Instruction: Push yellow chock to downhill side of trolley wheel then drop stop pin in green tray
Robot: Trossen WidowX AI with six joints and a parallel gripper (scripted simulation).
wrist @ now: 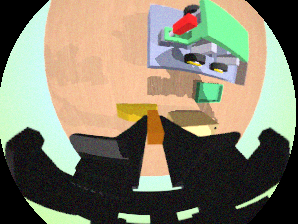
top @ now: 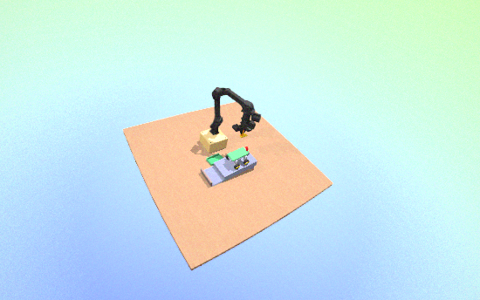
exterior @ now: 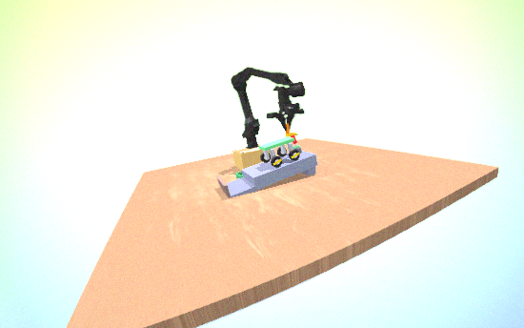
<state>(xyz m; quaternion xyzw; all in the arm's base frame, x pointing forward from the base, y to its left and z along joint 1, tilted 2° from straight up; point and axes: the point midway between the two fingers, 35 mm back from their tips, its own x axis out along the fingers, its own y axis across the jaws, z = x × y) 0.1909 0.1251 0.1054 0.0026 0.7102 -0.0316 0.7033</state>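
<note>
The red-headed stop pin lies 130 mm ahead of my gripper tip, 40 mm to the right of it and 40 mm below it. The rest, counted from my gripper tip: yellow chock (20 mm to the left, 10 mm below); grey ramp (140 mm ahead, 140 mm to the right, 130 mm below); trolley (140 mm ahead, 140 mm to the right, 60 mm below).
</note>
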